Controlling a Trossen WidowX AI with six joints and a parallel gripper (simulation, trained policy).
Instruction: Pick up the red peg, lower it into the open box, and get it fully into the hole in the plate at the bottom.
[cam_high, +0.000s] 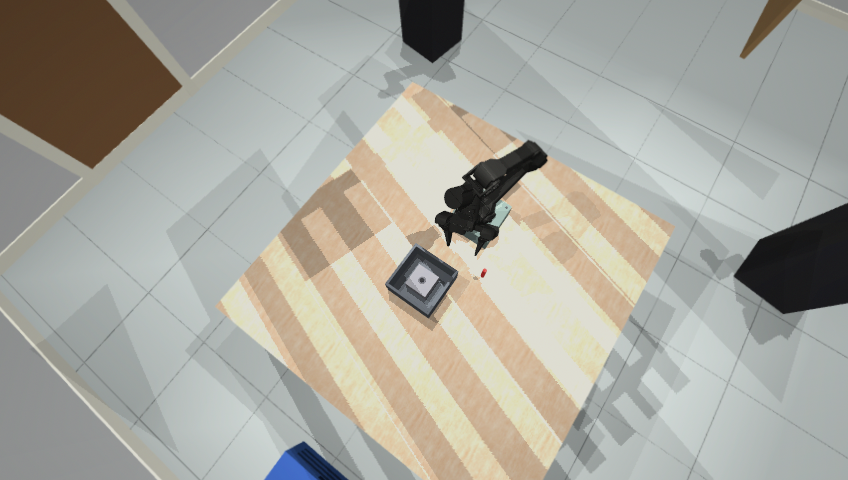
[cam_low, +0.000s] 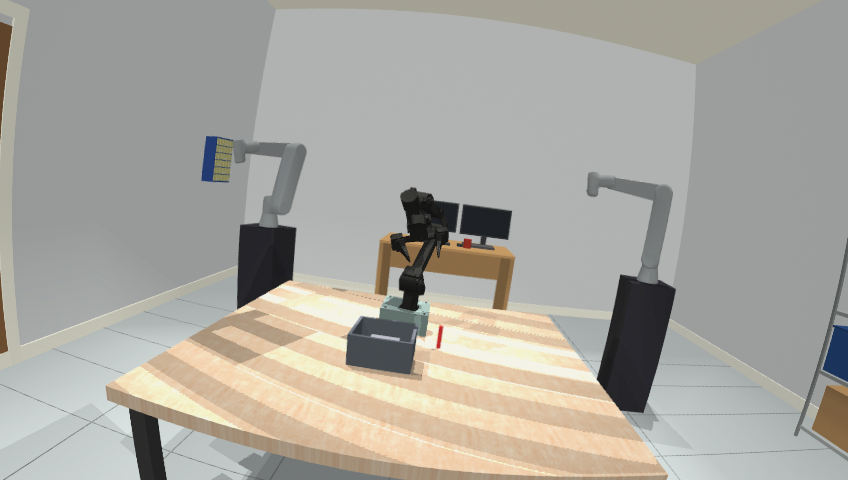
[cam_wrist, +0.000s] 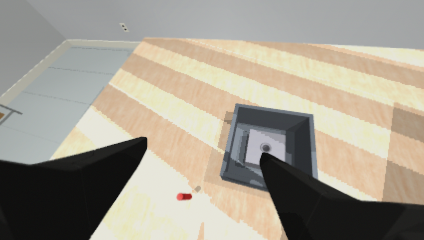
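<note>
The red peg lies 27 cm below my gripper tip, 7 cm to the left of it and 7 cm behind it. Round my gripper tip: grey box (28 cm below, 11 cm ahead, 7 cm to the right); plate (26 cm below, 11 cm ahead, 7 cm to the right).
</note>
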